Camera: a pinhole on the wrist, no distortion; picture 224 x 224 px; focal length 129.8 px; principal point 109.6 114.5 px. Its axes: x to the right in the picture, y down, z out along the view. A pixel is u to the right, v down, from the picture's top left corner.
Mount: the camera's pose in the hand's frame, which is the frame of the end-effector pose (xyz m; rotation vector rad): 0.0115 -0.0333 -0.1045 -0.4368 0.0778 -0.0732
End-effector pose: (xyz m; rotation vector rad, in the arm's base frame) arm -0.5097 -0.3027 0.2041 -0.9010 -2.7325 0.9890
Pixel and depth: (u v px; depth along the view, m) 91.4 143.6 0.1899
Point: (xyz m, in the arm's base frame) -0.4842 -0.2745 0.1107
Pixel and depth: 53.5 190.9 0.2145
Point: -0.3875 -0.2462 0.0681
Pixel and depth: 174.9 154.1 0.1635
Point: -0.5689 -0.2048 0.1345
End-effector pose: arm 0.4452 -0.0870 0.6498 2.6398 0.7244 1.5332
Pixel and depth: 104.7 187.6 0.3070
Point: 0.6407 -0.2760 0.6860
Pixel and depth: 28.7 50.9 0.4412
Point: 0.6717 -0.0714 0.2434
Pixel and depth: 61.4 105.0 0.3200
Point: 0.6132 -0.1535 0.5004
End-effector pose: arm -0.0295 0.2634 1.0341 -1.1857 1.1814 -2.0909
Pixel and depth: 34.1 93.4 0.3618
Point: 0.2780 0.2221 0.9536
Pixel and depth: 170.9 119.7 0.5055
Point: 0.0924 -0.1917 1.1054
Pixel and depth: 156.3 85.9 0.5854
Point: 0.2265 -0.1814 1.2120
